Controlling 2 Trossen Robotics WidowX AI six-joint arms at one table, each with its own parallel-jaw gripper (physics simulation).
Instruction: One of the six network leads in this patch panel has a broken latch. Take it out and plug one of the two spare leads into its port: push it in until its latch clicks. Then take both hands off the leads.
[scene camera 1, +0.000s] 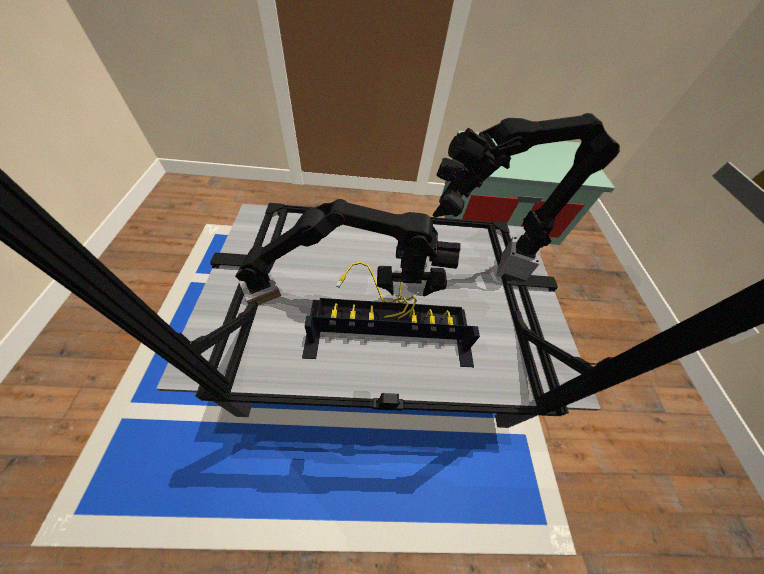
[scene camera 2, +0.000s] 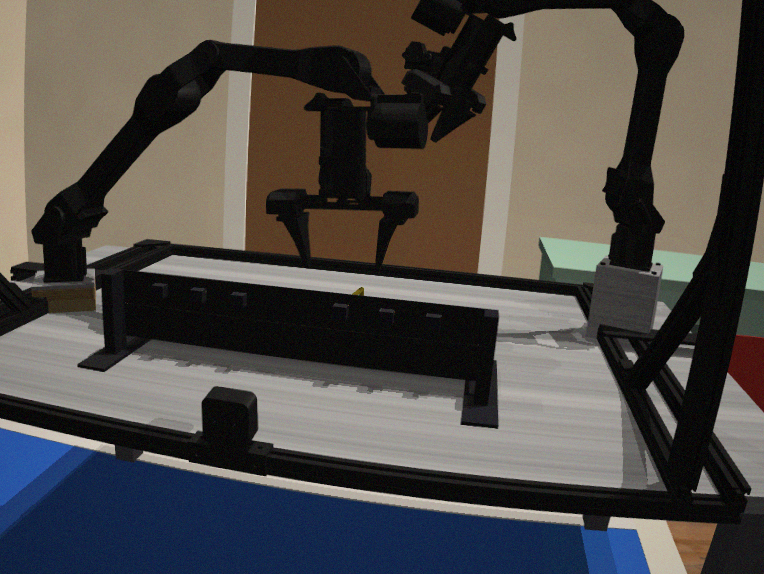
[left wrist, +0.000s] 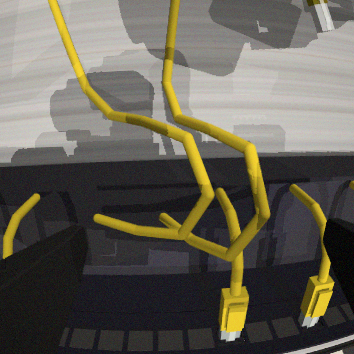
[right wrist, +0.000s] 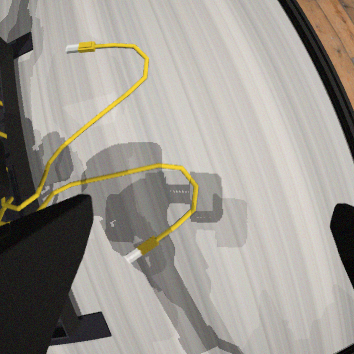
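Pixels of known places: left gripper, between the fingertips: (scene camera 1: 408, 294) (scene camera 2: 342, 269) (left wrist: 209, 236); right gripper, between the fingertips: (scene camera 1: 437, 207) (right wrist: 219, 212); left arm's base, origin of its link: (scene camera 1: 257, 282) (scene camera 2: 64, 277); right arm's base, origin of its link: (scene camera 1: 525, 249) (scene camera 2: 631, 264).
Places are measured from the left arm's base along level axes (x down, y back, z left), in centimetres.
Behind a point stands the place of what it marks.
The black patch panel (scene camera 1: 395, 328) @(x -2.8, y -28.9, z -36.0 cm) (scene camera 2: 296, 333) @(x -1.0, y -28.9, z -35.8 cm) stands upright on the table. Yellow leads sit along it, three left (scene camera 1: 352, 312) @(x -5.1, y -19.9, z -26.6 cm) and three right (scene camera 1: 431, 318) @(x -5.1, y -39.0, z -39.2 cm) of a middle gap; two plugs (left wrist: 233, 312) @(x -5.1, y -34.8, z -36.1 cm) (left wrist: 317, 297) @(x -5.0, y -39.1, z -38.8 cm) show close up. I cannot tell which latch is broken. One spare lead's plug (scene camera 1: 341, 279) @(x 3.2, y -25.0, z -8.8 cm) (right wrist: 86, 47) @(x 3.4, y -26.1, z -8.5 cm) lies behind the panel's left part. The other spare plug (left wrist: 320, 9) @(x 3.6, y -51.1, z -26.1 cm) (right wrist: 147, 245) @(x 3.1, y -51.8, z -24.3 cm) is hidden in scene camera 1. My left gripper (scene camera 1: 410, 291) @(x -7.1, y -36.6, z -30.0 cm) (scene camera 2: 342, 265) @(x -7.1, y -36.6, z -30.0 cm) is open and empty above the panel's back side. My right gripper (scene camera 1: 441, 211) @(x -23.6, y -53.3, z -16.5 cm) (right wrist: 219, 212) @(x -23.6, y -53.3, z -16.5 cm) is open and empty, high above the table's back.
The spare cables (left wrist: 192, 155) @(x -2.2, y -37.4, z -28.6 cm) (right wrist: 105, 112) @(x 4.0, y -35.7, z -14.4 cm) meet in a tangle at the panel's middle. A black frame (scene camera 1: 308, 401) @(x 5.0, y 0.2, z -40.0 cm) (scene camera 2: 432, 475) borders the table (scene camera 1: 364, 370) @(x 4.4, y -16.5, z -40.3 cm), with a small black box (scene camera 1: 389, 400) @(x -1.0, y -17.1, z -51.8 cm) (scene camera 2: 229, 413) @(x 0.3, y -17.4, z -52.6 cm) at the front. A green cabinet (scene camera 1: 549, 161) stands behind at the right.
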